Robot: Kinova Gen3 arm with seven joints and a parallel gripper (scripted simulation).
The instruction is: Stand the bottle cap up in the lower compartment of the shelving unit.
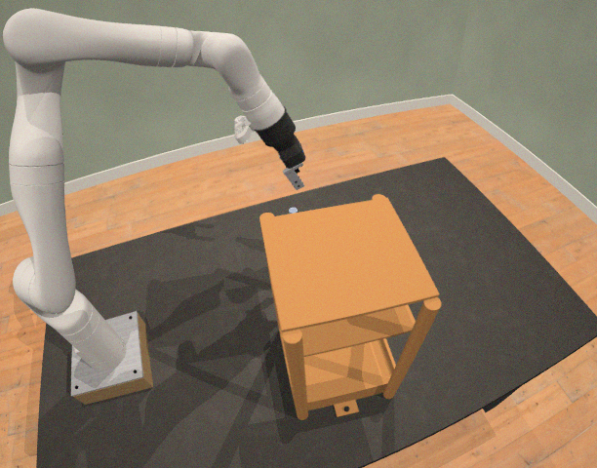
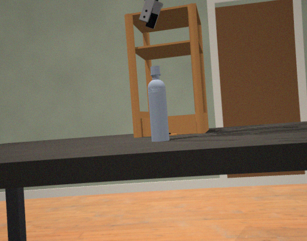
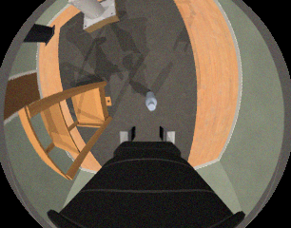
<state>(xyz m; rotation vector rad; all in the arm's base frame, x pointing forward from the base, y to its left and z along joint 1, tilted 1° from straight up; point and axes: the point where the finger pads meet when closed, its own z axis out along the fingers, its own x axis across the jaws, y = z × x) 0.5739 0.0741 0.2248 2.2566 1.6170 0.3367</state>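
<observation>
Now: hand 10 mm to the right of the bottle and 180 mm above it. Round my hand: shelving unit (90 mm behind, 320 mm to the right, 100 mm below).
</observation>
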